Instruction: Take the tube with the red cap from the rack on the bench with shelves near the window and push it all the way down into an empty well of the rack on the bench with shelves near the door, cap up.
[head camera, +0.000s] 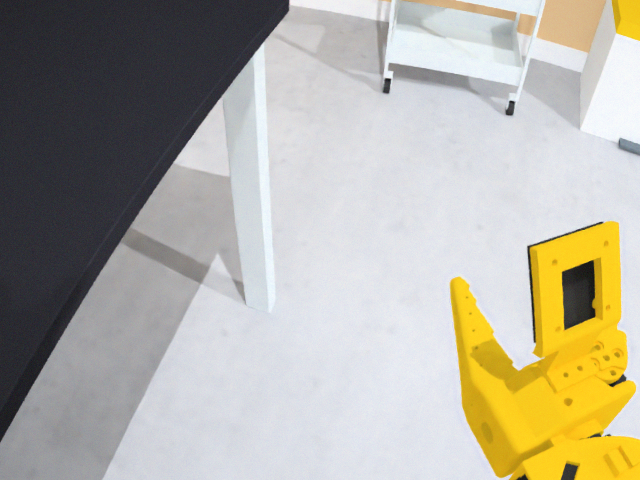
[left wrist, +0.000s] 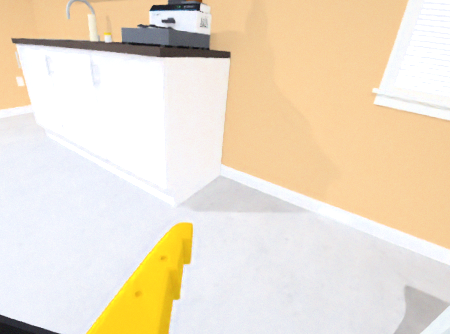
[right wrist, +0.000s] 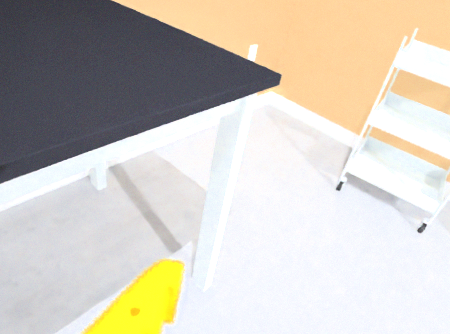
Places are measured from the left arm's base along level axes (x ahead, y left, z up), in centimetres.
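Pixels of known places: left hand at its tool point: (left wrist: 191, 238); right hand at its tool point: (head camera: 462, 285) (right wrist: 179, 285).
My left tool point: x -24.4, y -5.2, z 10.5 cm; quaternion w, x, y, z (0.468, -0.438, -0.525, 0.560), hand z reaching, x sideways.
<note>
Behind a point stands the place of what it marks.
The tube with the red cap and the two racks do not show in these views. A bench with a black top (head camera: 118, 77) {x 67.3, y 2.1, z -1.3 cm} (right wrist: 125, 80) {x 63.0, y 2.2, z -1.3 cm} and white legs is at the left of the head and right wrist views; which bench cannot be told. My right gripper (head camera: 493, 289) {x 21.7, y -25.0, z 15.9 cm} (right wrist: 176, 272) is open and empty, over the floor to the right of the bench in the head view. In the right wrist view one notched jaw shows. My left gripper (left wrist: 189, 240) is fully open; one notched jaw shows over the floor, and its moving jaw is out of the picture.
A white trolley (head camera: 454, 69) {x 156.0, y -76.7, z -63.0 cm} (right wrist: 390, 182) {x 156.3, y -75.8, z -59.7 cm} stands near the wall. A white bin (head camera: 610, 87) {x 140.9, y -126.8, z -57.1 cm} with a yellow lid is at the head view's right edge. The left wrist view shows a white cabinet (left wrist: 195, 120) {x -146.0, y -35.6, z -24.8 cm} with a dark countertop and a window (left wrist: 425, 60) {x -137.0, y 71.5, z 21.3 cm}.
</note>
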